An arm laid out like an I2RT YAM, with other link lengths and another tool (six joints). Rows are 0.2 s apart.
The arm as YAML. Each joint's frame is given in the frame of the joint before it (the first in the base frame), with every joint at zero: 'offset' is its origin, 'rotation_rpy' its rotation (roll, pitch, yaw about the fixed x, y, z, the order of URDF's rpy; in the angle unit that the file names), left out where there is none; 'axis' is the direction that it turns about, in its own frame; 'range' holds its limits. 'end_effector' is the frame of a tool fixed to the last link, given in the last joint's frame.
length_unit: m
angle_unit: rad
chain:
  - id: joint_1
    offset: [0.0, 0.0, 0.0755]
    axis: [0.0, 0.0, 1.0]
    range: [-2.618, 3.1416]
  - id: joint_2
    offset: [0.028, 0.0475, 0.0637]
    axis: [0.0, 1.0, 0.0]
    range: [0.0, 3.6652]
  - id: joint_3
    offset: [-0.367, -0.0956, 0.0]
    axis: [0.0, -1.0, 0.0]
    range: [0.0, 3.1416]
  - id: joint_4
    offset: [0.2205, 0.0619, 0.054]
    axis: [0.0, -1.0, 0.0]
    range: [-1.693, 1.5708]
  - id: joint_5
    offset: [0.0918, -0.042, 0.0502]
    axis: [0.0, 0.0, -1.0]
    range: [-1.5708, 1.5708]
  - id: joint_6
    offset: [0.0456, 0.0, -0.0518]
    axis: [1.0, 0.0, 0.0]
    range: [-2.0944, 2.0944]
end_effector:
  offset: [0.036, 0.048, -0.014]
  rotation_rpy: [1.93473, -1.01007, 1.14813]
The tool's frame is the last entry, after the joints.
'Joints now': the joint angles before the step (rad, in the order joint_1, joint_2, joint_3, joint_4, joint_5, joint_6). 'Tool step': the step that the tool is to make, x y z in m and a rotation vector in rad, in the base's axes. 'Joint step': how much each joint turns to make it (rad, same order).
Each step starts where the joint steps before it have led.
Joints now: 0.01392, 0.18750, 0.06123, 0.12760, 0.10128, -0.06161
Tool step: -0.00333, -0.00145, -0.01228, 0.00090, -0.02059, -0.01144
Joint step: 0.02166, -0.06560, -0.03090, -0.01409, 0.03310, 0.00001
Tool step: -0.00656, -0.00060, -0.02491, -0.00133, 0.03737, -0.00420
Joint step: -0.00001, -0.09882, -0.01833, -0.11788, 0.00419, -0.00001
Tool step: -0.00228, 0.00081, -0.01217, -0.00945, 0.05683, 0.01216
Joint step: 0.00012, -0.00797, -0.00305, -0.06099, -0.01170, -0.00800
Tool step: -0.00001, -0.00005, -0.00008, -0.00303, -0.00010, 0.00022
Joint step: -0.00011, -0.00005, 0.00001, 0.00032, -0.00011, -0.00307
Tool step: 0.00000, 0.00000, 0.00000, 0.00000, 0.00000, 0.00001
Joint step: 0.00003, -0.00001, 0.00000, -0.00001, 0.00002, 0.00000
